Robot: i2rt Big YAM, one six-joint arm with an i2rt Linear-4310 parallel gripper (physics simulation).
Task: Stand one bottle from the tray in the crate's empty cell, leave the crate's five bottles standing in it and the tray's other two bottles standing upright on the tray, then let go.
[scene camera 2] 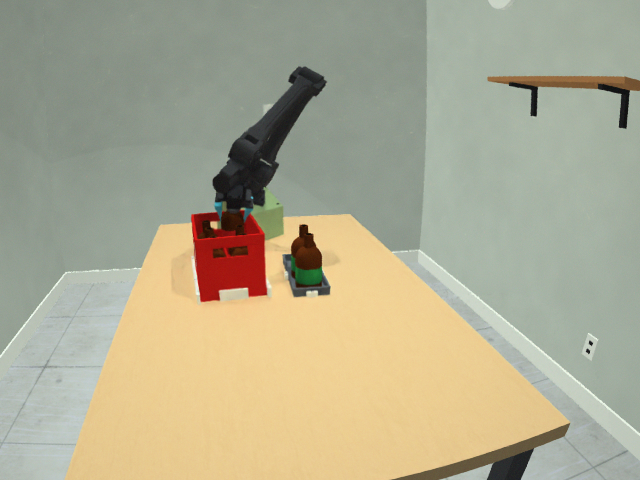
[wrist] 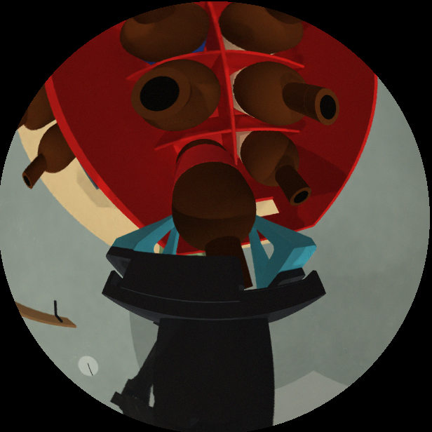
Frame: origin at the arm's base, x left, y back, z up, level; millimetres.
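Seen in the pictures: gripper, fingertip midpoint: (scene camera 2: pixel 232 220).
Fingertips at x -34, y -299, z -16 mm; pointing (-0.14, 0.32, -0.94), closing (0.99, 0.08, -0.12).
Note:
Pixels of each thing's top centre, then the offset from my fingertips to it. "spot": a spot on its surface instead. Level surfaces: height alone.
- brown bottle with a red label, top centre: (scene camera 2: pixel 231 198) dx +2, dy -19, dz +75 mm
- red crate at its top centre: (scene camera 2: pixel 224 223) dx -12, dy -116, dz +26 mm
- dark grey tray at a spot on its surface: (scene camera 2: pixel 324 289) spot: dx +267, dy -238, dz -132 mm
- wooden table at its surface level: dz -149 mm
My gripper (scene camera 2: pixel 233 212) (wrist: pixel 213 216) is shut on a brown bottle with a red label (scene camera 2: pixel 231 221) (wrist: pixel 214 200). The bottle is roughly upright, its lower part down inside the red crate (scene camera 2: pixel 232 273) (wrist: pixel 85 120), in the corner cell nearest the arm. Its base is hidden, so I cannot tell if it touches the crate floor. Several other brown bottles stand in the crate's other cells, one (wrist: pixel 175 95) right beside the held one's cell and another (wrist: pixel 270 157) across the divider. Two green-labelled bottles (scene camera 2: pixel 308 263) (scene camera 2: pixel 300 248) stand upright on the dark grey tray (scene camera 2: pixel 324 289).
The tray is on the wooden table (scene camera 2: pixel 320 372), to the right of the crate in the scene view. A green block (scene camera 2: pixel 272 219) stands behind the crate. White pieces (scene camera 2: pixel 233 294) sit at the crate's foot. A wall shelf (scene camera 2: pixel 558 82) is far to the right.

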